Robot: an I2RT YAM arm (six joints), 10 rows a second.
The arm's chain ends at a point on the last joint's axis. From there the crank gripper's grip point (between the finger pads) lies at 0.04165 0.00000 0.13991 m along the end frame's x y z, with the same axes.
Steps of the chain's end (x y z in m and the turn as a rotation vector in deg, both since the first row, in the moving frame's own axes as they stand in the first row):
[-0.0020, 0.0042, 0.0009, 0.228, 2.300, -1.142]
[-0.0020, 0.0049, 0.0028, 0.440, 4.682, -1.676]
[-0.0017, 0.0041, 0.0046, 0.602, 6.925, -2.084]
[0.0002, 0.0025, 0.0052, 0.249, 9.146, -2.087]
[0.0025, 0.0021, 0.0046, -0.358, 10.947, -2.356]
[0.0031, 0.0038, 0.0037, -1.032, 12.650, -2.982]
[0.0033, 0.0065, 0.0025, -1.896, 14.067, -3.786]
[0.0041, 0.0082, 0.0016, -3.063, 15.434, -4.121]
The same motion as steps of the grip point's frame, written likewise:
[0.0036, 0.0028, -0.0009, 0.228, 2.300, -1.142]
[0.0092, 0.0025, -0.0011, 0.440, 4.682, -1.676]
[0.0148, 0.0008, -0.0015, 0.602, 6.925, -2.084]
[0.0219, 0.0000, -0.0032, 0.249, 9.146, -2.087]
[0.0283, 0.0007, -0.0059, -0.358, 10.947, -2.356]
[0.0327, 0.0033, -0.0088, -1.032, 12.650, -2.982]
[0.0361, 0.0071, -0.0118, -1.896, 14.067, -3.786]
[0.0399, 0.0110, -0.0146, -3.063, 15.434, -4.121]

